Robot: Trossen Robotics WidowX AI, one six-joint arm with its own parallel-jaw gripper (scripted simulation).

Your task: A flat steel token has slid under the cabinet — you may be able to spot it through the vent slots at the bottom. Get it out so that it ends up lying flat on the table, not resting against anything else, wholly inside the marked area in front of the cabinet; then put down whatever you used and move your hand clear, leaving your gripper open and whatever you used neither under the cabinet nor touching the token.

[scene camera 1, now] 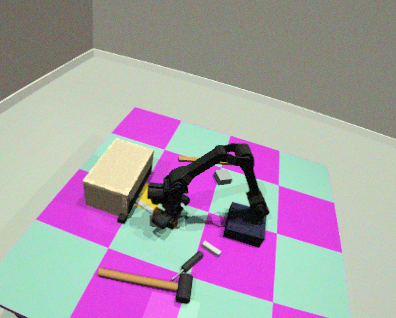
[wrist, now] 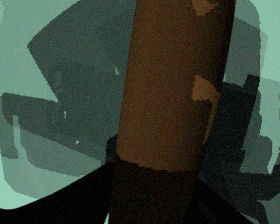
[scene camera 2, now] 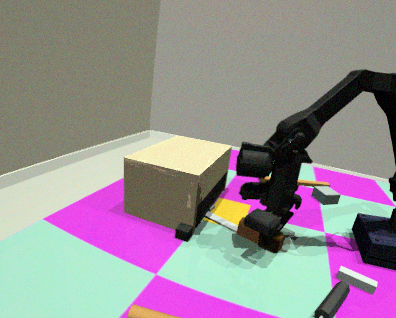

Labels:
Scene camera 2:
my gripper: 267, 241
beige cabinet: 173, 183

